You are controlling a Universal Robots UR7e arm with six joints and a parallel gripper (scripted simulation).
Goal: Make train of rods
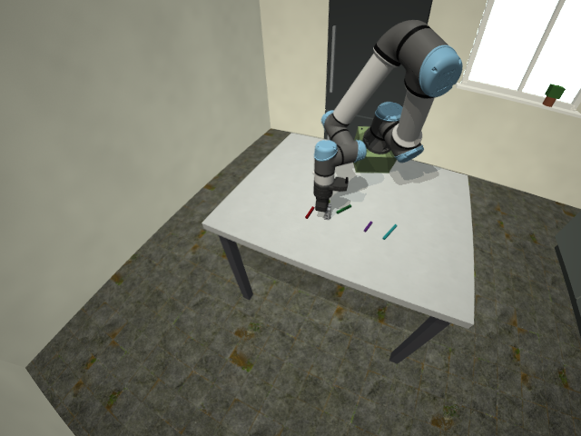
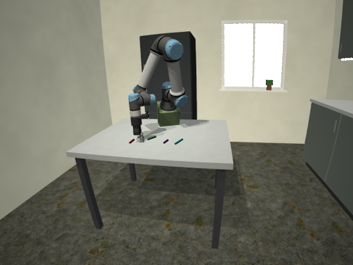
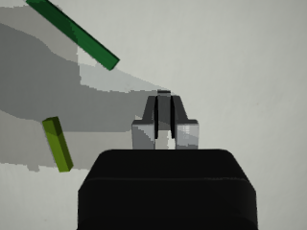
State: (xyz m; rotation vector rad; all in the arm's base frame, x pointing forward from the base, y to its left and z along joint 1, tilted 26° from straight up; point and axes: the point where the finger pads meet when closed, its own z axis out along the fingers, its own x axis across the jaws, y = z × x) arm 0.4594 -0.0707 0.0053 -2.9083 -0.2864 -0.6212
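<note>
Now: the red rod 10 mm ahead of my hand, 80 mm to the right of it and 10 mm below it. Round my hand: lime rod: 80 mm behind, 50 mm to the right, 10 mm below; green rod: 80 mm behind, 50 mm to the left, 10 mm below; grey rod: 10 mm below.
</note>
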